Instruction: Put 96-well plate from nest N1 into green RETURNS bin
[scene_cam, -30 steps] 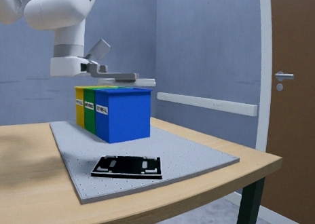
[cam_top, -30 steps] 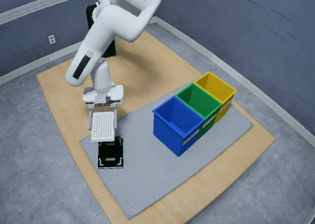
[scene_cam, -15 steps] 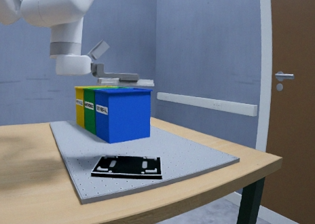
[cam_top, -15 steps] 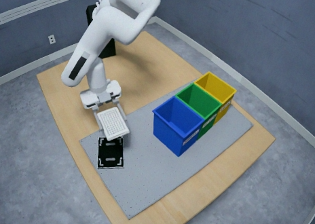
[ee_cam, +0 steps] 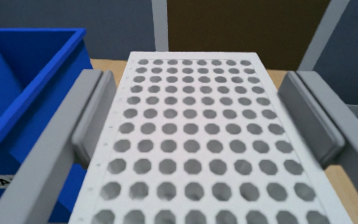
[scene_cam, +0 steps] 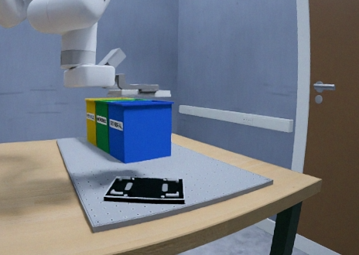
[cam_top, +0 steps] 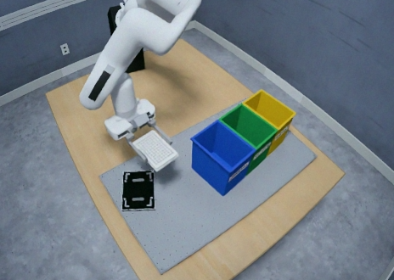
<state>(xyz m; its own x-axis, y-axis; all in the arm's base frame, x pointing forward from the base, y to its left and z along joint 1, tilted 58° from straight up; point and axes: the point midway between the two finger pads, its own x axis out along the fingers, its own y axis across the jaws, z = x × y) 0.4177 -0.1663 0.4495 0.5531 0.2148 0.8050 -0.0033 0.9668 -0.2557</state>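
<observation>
Right now my hand is 110 mm short of the green bin, 330 mm to the right of it and 130 mm above it. The rest, counted from my hand: blue bin (110 mm ahead, 190 mm to the left, 130 mm below); black plate nest (30 mm behind, 80 mm to the right, 220 mm below); white 96-well plate (10 mm below).
</observation>
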